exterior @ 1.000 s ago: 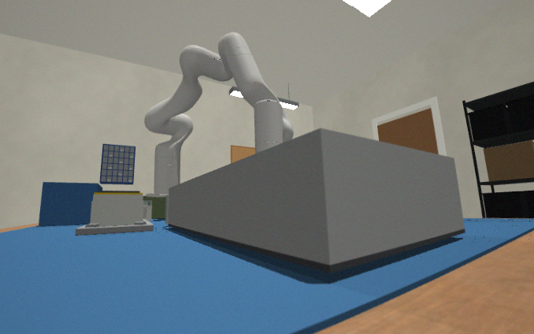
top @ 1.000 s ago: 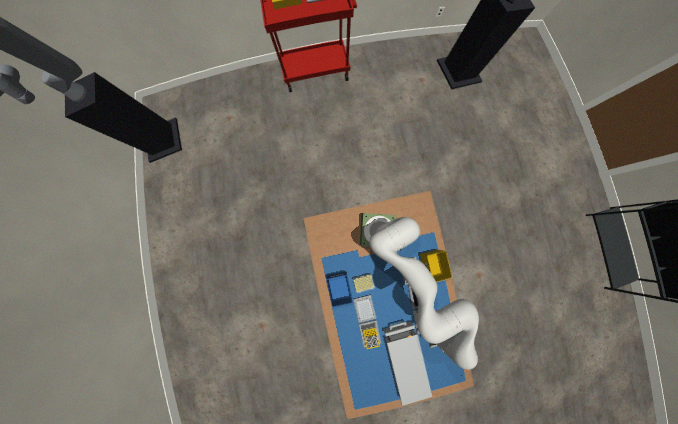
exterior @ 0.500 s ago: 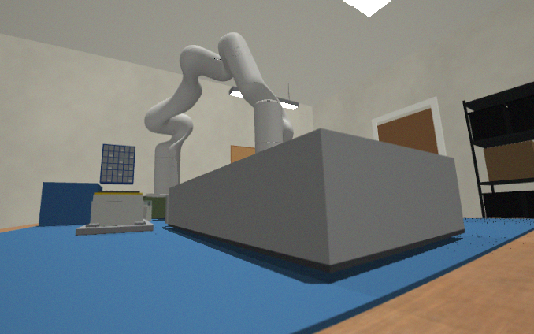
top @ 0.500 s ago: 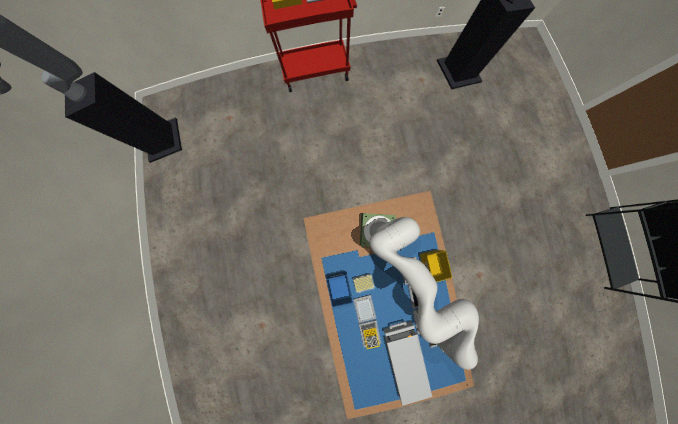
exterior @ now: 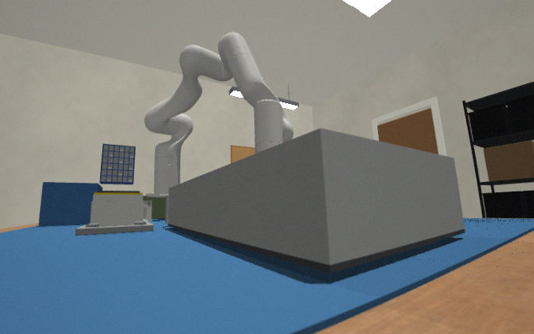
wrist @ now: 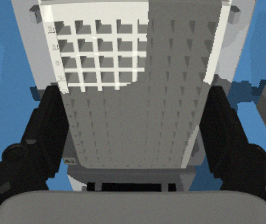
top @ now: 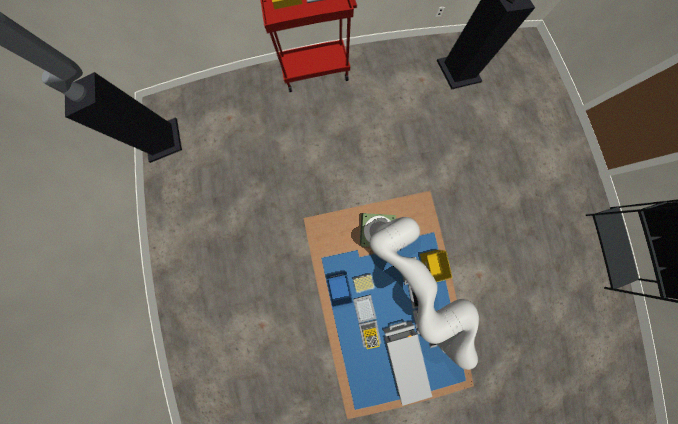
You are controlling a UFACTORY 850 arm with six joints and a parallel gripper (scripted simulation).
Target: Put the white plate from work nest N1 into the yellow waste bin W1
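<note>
Right now my hand is 340 mm past the yellow waste bin W1 and 180 mm to the right of it. Also, from my hand: blue bin: 470 mm to the right, 410 mm behind; then black plate: 180 mm behind, 20 mm to the left, 10 mm below; then white plate: 10 mm below.
</note>
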